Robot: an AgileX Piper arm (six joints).
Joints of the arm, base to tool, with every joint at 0 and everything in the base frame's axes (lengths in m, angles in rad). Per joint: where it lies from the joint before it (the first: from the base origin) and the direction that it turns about. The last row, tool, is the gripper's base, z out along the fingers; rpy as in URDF.
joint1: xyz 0 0 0.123 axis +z
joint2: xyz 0 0 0 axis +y
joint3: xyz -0.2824 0 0.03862 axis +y
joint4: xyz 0.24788 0 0.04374 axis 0.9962 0 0.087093
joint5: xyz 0 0 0 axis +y
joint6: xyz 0.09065 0 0.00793 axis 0.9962 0 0.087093
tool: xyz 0 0 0 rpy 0 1.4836 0
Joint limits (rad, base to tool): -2.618..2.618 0..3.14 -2.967..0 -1.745..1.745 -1.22..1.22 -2.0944..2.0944
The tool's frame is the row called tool.
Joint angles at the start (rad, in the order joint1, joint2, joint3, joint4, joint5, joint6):
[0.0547, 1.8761, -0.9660, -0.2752, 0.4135, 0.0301]
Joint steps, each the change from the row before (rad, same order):
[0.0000, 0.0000, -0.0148, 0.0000, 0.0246, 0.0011]
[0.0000, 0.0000, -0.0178, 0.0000, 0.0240, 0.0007]
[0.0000, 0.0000, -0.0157, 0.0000, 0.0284, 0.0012]
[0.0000, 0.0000, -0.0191, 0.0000, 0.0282, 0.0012]
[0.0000, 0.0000, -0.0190, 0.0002, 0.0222, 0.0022]
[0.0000, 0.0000, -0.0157, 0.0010, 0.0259, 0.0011]
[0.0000, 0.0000, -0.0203, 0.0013, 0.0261, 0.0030]
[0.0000, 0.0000, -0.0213, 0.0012, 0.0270, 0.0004]
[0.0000, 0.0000, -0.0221, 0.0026, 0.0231, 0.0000]
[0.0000, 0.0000, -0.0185, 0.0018, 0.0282, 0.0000]
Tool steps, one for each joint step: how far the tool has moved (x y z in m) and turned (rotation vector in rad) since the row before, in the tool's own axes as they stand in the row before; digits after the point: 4 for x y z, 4 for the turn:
[-0.0022, -0.0013, -0.0018, 0.0040, 0.0102, 0.0028]
[-0.0031, -0.0015, -0.0022, 0.0046, 0.0067, 0.0028]
[-0.0021, -0.0013, -0.0020, 0.0042, 0.0132, 0.0032]
[-0.0030, -0.0016, -0.0026, 0.0049, 0.0097, 0.0037]
[-0.0034, -0.0016, -0.0027, 0.0045, 0.0038, 0.0050]
[-0.0021, -0.0013, -0.0023, 0.0035, 0.0107, 0.0042]
[-0.0033, -0.0016, -0.0031, 0.0041, 0.0064, 0.0071]
[-0.0034, -0.0017, -0.0033, 0.0043, 0.0063, 0.0046]
[-0.0039, -0.0016, -0.0035, 0.0033, 0.0017, 0.0056]
[-0.0024, -0.0014, -0.0030, 0.0032, 0.0102, 0.0044]

